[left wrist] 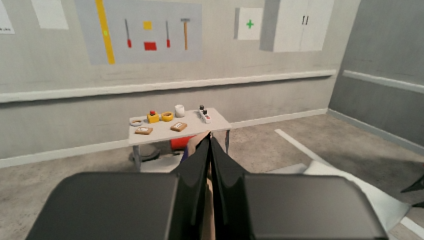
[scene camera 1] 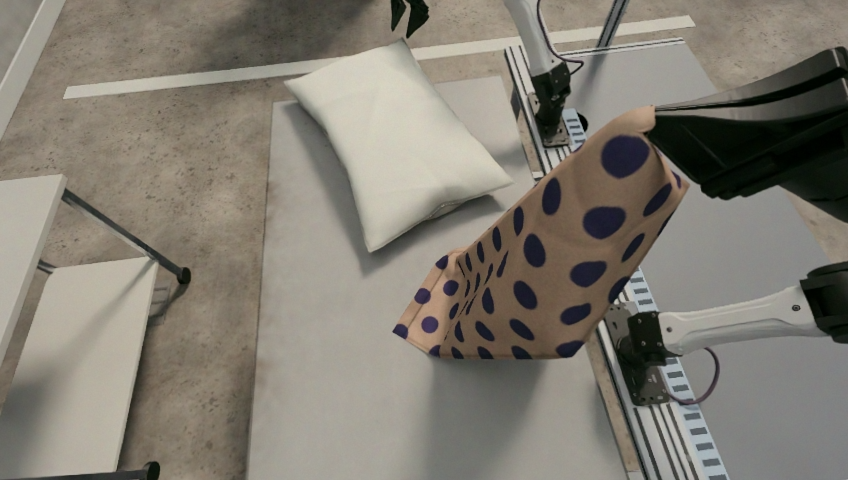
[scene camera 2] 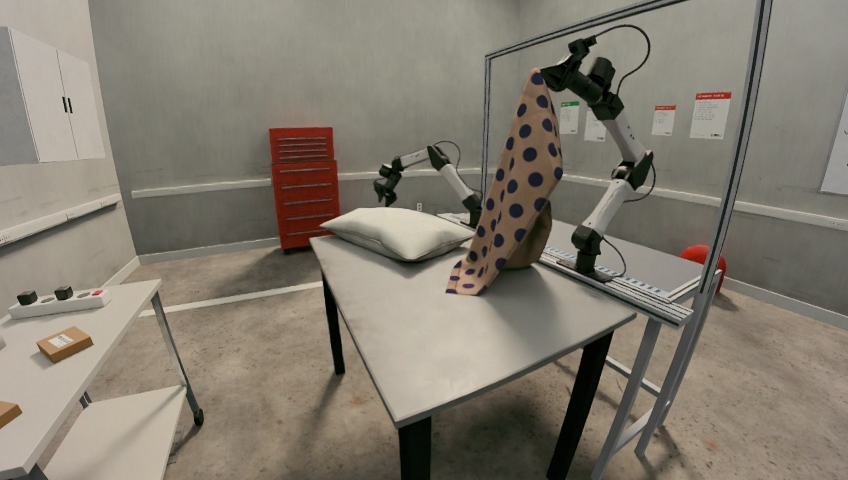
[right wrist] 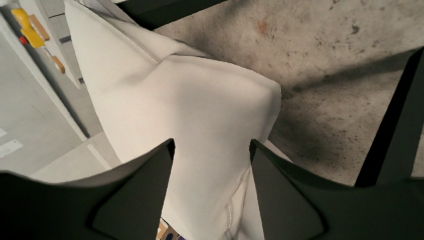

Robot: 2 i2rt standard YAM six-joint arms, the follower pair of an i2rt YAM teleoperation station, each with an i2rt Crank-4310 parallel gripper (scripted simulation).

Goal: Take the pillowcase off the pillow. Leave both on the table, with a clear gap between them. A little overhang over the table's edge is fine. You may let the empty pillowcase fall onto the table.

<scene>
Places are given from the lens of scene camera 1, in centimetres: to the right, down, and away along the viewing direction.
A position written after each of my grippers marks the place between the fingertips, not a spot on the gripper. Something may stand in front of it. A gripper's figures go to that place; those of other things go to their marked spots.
my left gripper (scene camera 1: 632, 116): 16, -10, 32
white pillow (scene camera 1: 409, 158): -3, -19, 95
pillowcase (scene camera 1: 535, 285): 13, 5, 47
The marked spots on the white pillow and the pillowcase are 56 cm apart.
</scene>
